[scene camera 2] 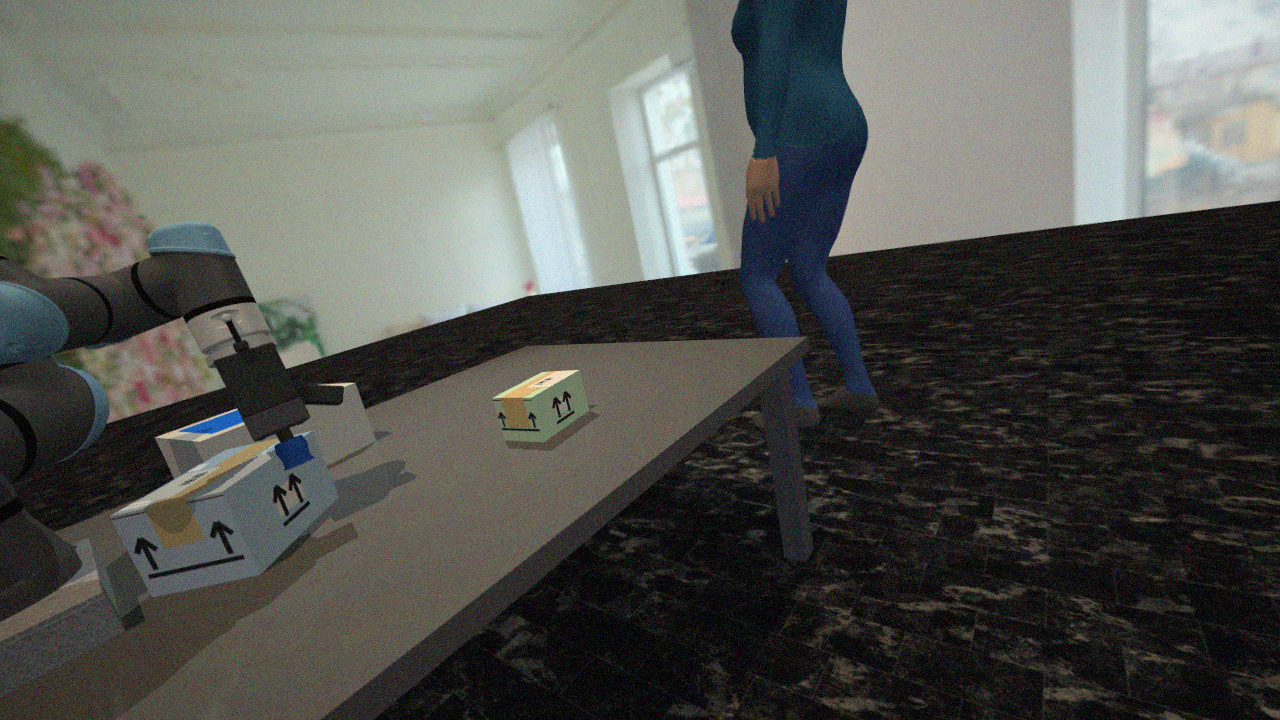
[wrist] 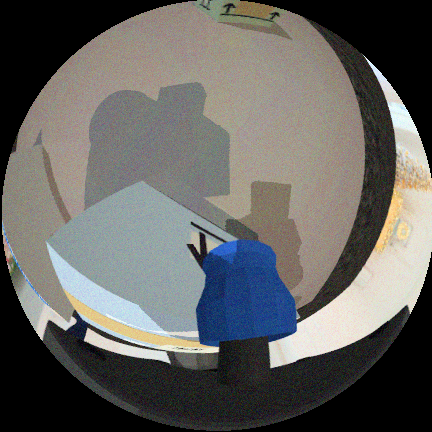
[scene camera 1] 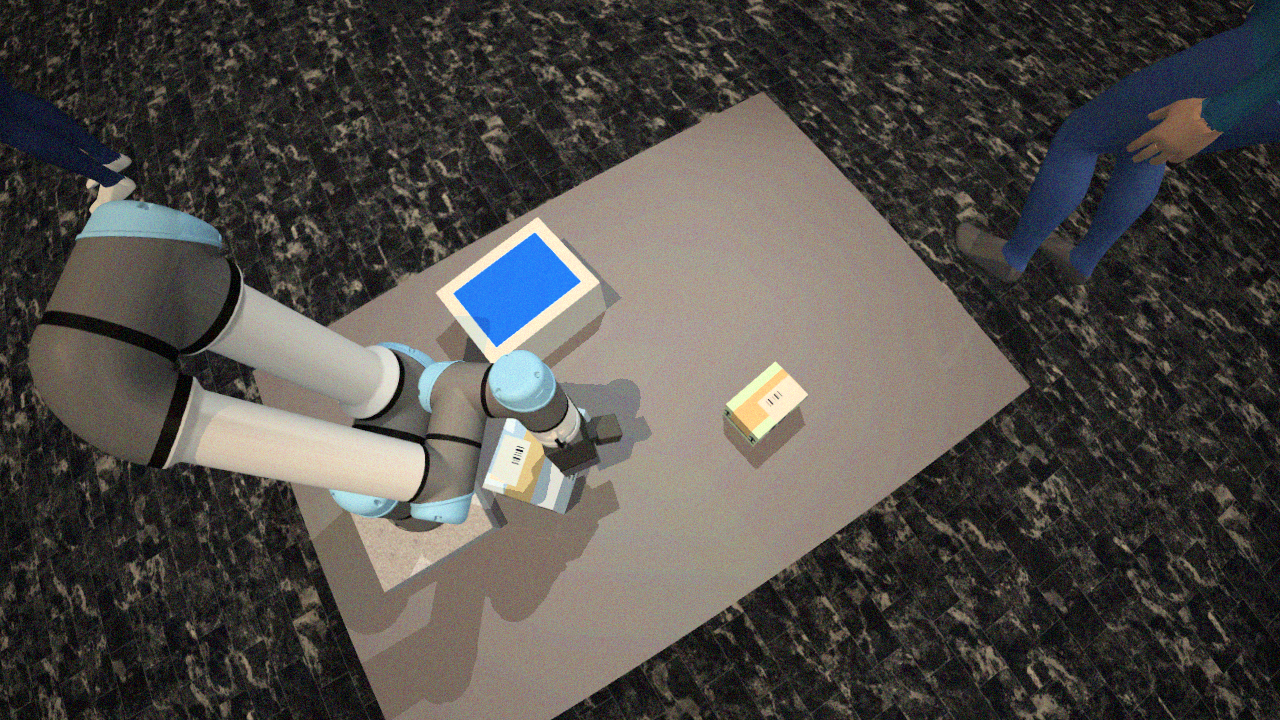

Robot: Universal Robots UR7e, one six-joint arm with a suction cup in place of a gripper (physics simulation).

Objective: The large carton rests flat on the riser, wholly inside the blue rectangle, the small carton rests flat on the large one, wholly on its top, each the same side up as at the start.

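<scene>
The large pale blue carton [scene camera 1: 528, 479] [scene camera 2: 255, 528] [wrist: 130, 235] stands upright on the table beside the arm's base, arrows up; the arm hides part of it in scene camera 1. My suction gripper [scene camera 2: 293, 452] [wrist: 242, 290] has its blue cup tilted at the carton's upper edge, on the arrow-marked side; I cannot tell whether they touch. It is off and holds nothing. The small green carton [scene camera 1: 765, 402] [scene camera 2: 541, 407] [wrist: 250, 14] stands upright on the table, apart from the gripper. The white riser [scene camera 1: 572, 326] [scene camera 2: 349, 425] bears the blue rectangle [scene camera 1: 517, 288] [scene camera 2: 213, 424], with no carton on it.
The grey table [scene camera 1: 698, 232] [scene camera 2: 465, 483] carries the riser and both cartons. The stone-coloured base plate [scene camera 1: 407, 555] [scene camera 2: 53, 635] lies close to the large carton. A person [scene camera 1: 1092, 170] [scene camera 2: 796, 179] in blue trousers stands beyond the table's far edge. Another person's legs [scene camera 1: 62, 138] show at the upper left in scene camera 1.
</scene>
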